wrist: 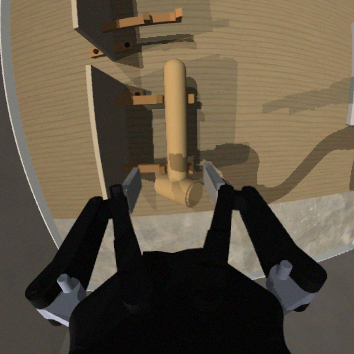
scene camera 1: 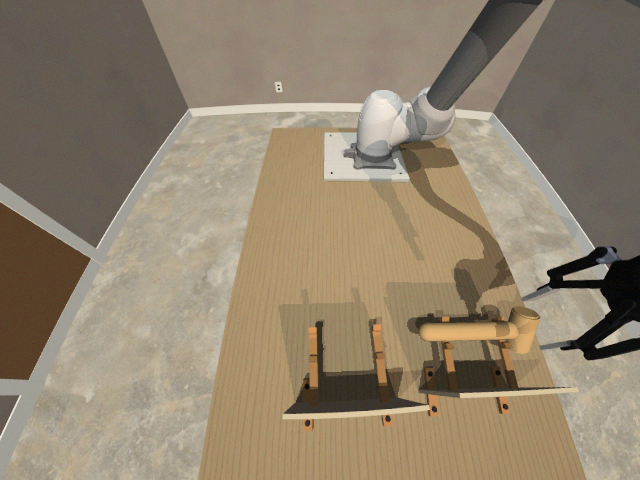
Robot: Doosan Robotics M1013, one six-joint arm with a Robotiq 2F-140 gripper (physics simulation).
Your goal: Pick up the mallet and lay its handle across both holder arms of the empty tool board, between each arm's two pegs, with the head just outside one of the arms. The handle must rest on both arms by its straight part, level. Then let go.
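Places are measured from the arm's base along level axes (x ahead, y left, z up), in millimetres.
Pixels of known places: gripper, between the fingertips: [wrist: 171,174] [scene camera 1: 536,322]; arm's base, origin of its link: [scene camera 1: 372,156].
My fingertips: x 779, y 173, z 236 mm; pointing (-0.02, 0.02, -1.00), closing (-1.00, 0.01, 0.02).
For each thing: its middle in the pictures, then the offset to it from my fingertips.
- light wooden mallet, middle of its body: [wrist: 176,135] [scene camera 1: 477,331] 28 mm right, 15 mm back, 142 mm down
- right-hand tool board, middle of its body: [wrist: 139,136] [scene camera 1: 483,365] 32 mm right, 60 mm ahead, 152 mm down
- second tool board, middle of its body: [scene camera 1: 348,378] 345 mm right, 70 mm ahead, 152 mm down
The light wooden mallet [scene camera 1: 467,331] [wrist: 175,115] lies across both orange holder arms of the right-hand tool board [scene camera 1: 516,393] [wrist: 111,135]. Its handle looks roughly level and lies between the end pegs and inner pegs, as far as these show. Its head [scene camera 1: 524,333] [wrist: 175,190] is just outside the arm farther to the right in the scene view. The exact contact under the handle is hidden. My gripper [scene camera 1: 532,323] [wrist: 171,174] is open and empty. It is beyond the head end, its fingers apart on either side of the head in the wrist view, clear of it.
A second tool board [scene camera 1: 356,413] [wrist: 90,25] with two bare holder arms stands to the left in the scene view. Both boards stand on the wood-grained floor panel [scene camera 1: 310,232]. The arm's white base plate [scene camera 1: 338,173] is at the back.
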